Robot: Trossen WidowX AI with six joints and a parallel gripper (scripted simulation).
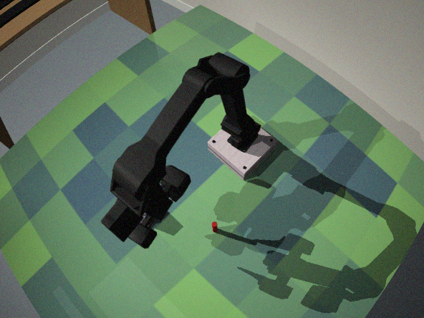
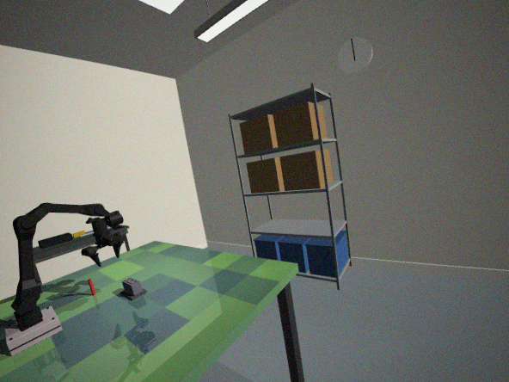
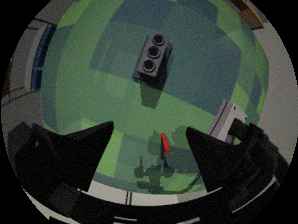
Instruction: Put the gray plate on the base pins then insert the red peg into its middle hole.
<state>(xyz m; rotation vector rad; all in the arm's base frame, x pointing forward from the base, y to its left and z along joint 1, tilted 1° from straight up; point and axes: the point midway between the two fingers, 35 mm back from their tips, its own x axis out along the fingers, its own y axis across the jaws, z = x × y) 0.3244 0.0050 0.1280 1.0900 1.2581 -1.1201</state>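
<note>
Right now my gripper tip is 110 mm above the red peg, 90 mm to the right of it and 70 mm past it. From my gripper tip the other things lie so: gray plate: 110 mm to the right, 100 mm below, 20 mm ahead; then base: 140 mm below, 110 mm to the right, 20 mm ahead.
</note>
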